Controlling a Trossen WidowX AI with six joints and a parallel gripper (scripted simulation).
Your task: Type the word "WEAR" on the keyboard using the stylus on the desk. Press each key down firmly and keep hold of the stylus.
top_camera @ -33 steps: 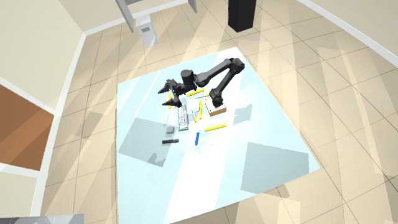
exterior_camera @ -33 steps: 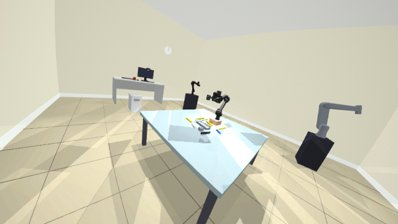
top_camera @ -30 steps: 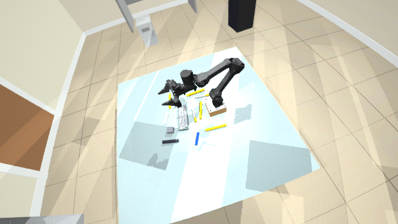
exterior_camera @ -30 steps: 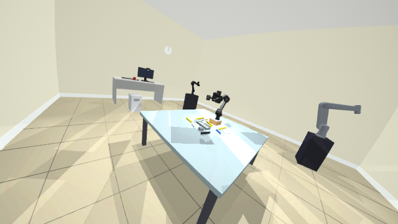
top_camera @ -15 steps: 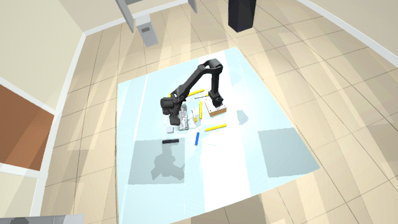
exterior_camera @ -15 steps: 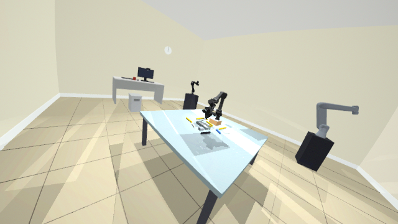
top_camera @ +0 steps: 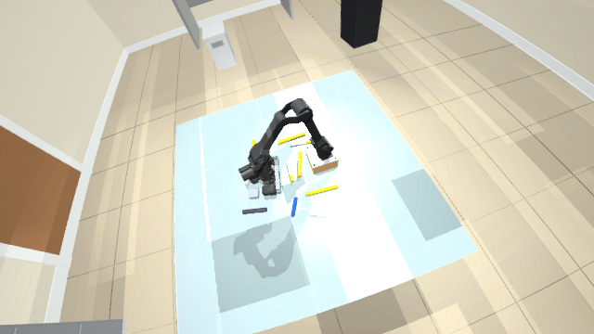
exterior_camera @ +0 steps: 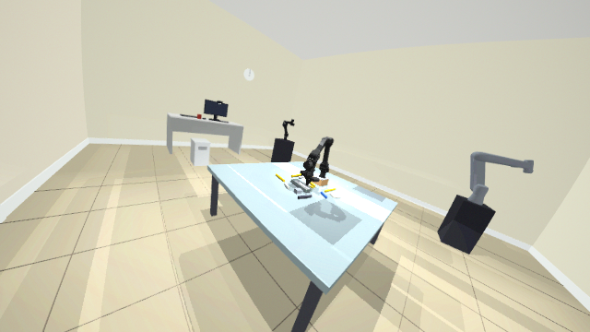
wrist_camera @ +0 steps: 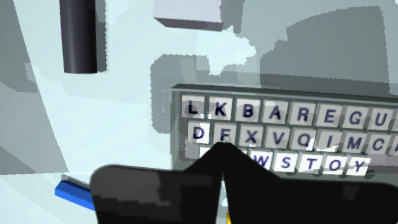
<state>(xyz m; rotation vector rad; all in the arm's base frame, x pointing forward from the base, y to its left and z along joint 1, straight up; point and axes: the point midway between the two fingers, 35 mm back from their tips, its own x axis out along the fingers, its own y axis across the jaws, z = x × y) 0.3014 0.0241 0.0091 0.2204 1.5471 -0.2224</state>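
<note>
Right now my gripper tip is 12 cm to the right of the blue stylus, 7 cm past it and 3 cm above it. From my gripper tip the other things lie so: grey block (10 cm ahead, 3 cm below); then dark bar (13 cm ahead, 8 cm to the left, 3 cm below); then white flat tile (20 cm to the left, 16 cm behind, 4 cm below).
</note>
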